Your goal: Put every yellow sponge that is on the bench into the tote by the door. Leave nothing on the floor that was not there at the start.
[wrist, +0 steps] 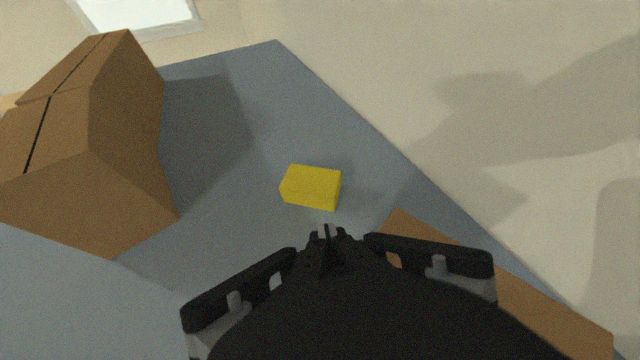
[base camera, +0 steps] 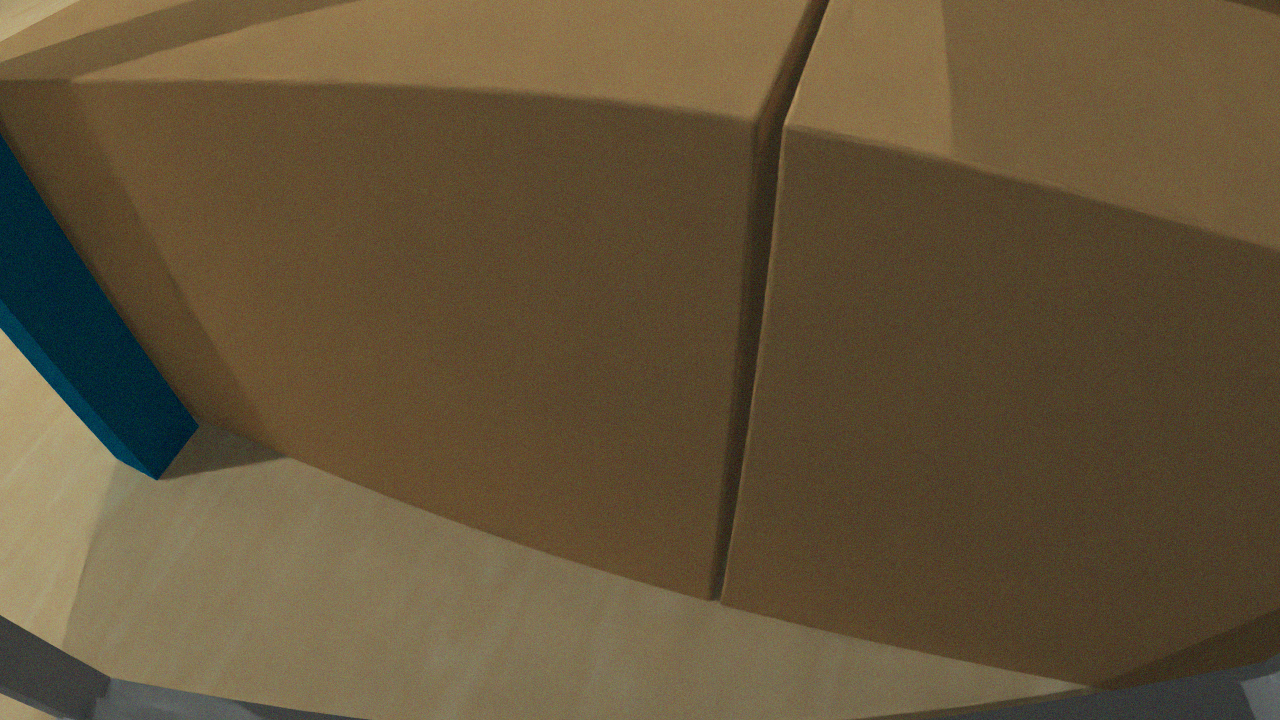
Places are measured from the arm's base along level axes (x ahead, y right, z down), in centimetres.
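Pixels of known places: gripper, between the fingertips: (wrist: pixel 327 234).
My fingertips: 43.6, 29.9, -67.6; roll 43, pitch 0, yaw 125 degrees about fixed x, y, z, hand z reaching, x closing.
Observation:
For each thing: its middle in the pictures, then the offset to it from my fingertips, as dx, dy, dz. "pt": a spot on its surface instead. Level surfaces: height alone.
- yellow sponge, middle of its body: (wrist: pixel 311 186) +13.7, +8.3, +13.6
- blue-grey bench top, height of its surface: dz +15.9
- brown box, a spot on its surface: (wrist: pixel 550 305) pt -12.3, +5.3, -2.1
A yellow sponge (wrist: pixel 311 187) lies on the blue-grey bench top (wrist: pixel 210 235) near the middle of the wrist view. My gripper (wrist: pixel 327 234) is shut with nothing between its fingers. Its fingertips show just below the sponge in the wrist view, apart from it; the height between them is hard to judge. The tote by the door does not show in either view. The gripper does not show in the base camera view.
Brown cardboard boxes (wrist: pixel 125 125) stand left of the sponge. Another brown box (wrist: pixel 550 305) lies right of the gripper, partly hidden by it. A pale wall (wrist: pixel 500 40) runs along the bench's right edge. In the base view, large brown boxes (base camera: pixel 492 295) stand close ahead, beside a blue post (base camera: pixel 89 331).

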